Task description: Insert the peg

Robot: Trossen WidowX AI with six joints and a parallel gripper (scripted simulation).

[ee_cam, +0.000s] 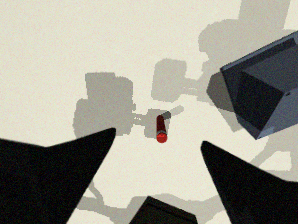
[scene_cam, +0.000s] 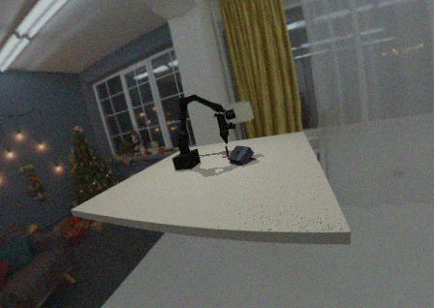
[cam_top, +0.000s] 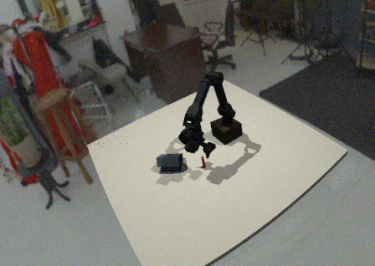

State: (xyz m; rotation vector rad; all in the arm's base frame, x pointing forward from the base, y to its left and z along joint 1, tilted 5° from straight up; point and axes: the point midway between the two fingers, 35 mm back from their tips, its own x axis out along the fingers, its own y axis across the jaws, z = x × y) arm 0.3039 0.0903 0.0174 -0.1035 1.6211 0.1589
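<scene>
The round red peg lies 1 cm behind my gripper tip, 1 cm to the right of it and 5 cm below it. The rest, counted from my gripper tip: sloped panel 10 cm ahead, 17 cm to the right, 6 cm below.
</scene>
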